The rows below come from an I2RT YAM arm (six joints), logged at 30 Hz.
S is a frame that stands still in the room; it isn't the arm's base.
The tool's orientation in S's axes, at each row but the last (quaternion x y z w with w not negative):
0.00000 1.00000 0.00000 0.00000
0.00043 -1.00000 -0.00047 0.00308
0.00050 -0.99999 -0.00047 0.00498
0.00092 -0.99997 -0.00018 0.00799
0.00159 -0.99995 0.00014 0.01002
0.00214 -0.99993 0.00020 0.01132
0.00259 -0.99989 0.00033 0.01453
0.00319 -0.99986 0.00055 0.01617
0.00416 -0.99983 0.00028 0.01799
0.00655 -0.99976 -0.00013 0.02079
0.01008 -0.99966 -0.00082 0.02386
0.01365 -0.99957 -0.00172 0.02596
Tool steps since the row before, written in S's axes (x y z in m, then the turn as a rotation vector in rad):
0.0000 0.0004 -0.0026 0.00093 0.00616 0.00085
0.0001 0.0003 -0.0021 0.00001 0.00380 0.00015
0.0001 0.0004 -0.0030 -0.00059 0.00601 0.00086
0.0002 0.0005 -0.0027 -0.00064 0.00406 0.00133
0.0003 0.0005 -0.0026 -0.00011 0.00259 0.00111
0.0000 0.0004 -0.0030 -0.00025 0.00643 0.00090
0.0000 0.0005 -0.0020 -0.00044 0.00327 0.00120
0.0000 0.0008 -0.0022 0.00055 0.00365 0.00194
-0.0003 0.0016 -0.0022 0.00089 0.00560 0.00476
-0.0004 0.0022 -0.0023 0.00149 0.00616 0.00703
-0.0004 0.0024 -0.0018 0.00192 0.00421 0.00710
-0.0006 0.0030 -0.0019 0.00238 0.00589 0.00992
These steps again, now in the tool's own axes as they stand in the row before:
0.0000 0.0004 0.0026 -0.00093 0.00616 -0.00085
-0.0001 0.0003 0.0021 -0.00001 0.00380 -0.00015
-0.0001 0.0004 0.0030 0.00059 0.00601 -0.00085
-0.0002 0.0005 0.0027 0.00065 0.00406 -0.00132
-0.0004 0.0005 0.0026 0.00012 0.00259 -0.00111
-0.0001 0.0004 0.0030 0.00024 0.00643 -0.00090
-0.0001 0.0005 0.0020 0.00046 0.00327 -0.00119
-0.0001 0.0008 0.0022 -0.00051 0.00364 -0.00196
0.0002 0.0016 0.0022 -0.00076 0.00559 -0.00479
0.0003 0.0022 0.0023 -0.00128 0.00614 -0.00709
0.0003 0.0024 0.0018 -0.00166 0.00419 -0.00718
0.0004 0.0030 0.0019 -0.00202 0.00586 -0.01001

